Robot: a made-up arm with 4 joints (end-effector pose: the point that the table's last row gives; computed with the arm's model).
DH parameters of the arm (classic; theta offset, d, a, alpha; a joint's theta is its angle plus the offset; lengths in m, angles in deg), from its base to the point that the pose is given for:
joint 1: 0 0.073 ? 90
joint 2: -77.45 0 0.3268 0
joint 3: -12.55 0.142 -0.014 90
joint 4: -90 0.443 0.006 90
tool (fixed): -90 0.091 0 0
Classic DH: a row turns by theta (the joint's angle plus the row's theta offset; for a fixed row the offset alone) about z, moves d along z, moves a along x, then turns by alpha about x.
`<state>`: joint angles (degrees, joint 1 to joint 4).
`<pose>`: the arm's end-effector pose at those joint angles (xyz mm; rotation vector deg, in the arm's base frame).
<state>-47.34 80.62 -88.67 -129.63</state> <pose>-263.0 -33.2 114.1 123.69 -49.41 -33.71</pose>
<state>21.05 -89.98 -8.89 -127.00</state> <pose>-222.3 -319.4 445.1 73.64 63.43 -88.81</pose>
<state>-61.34 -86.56 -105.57 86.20</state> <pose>-6.2 -94.6 -123.8 66.43 90.27 95.81</pose>
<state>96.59 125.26 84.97 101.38</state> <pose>-10.8 563.8 546.7 83.79 -36.34 -87.96</pose>
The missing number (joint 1, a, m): -0.036
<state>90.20 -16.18 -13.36 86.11</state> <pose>52.3 -434.9 -22.4 -87.67 -49.28 91.39</pose>
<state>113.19 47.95 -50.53 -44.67</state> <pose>260.4 -95.6 14.9 26.39 45.22 105.57</pose>
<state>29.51 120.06 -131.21 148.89</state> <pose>-162.2 -206.9 314.2 -146.87 -34.45 24.93</pose>
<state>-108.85 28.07 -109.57 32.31</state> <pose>-147.5 -158.9 276.0 52.07 72.08 -65.36</pose>
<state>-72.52 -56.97 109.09 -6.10</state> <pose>-325.1 547.3 -445.5 -27.80 -48.06 -64.39</pose>
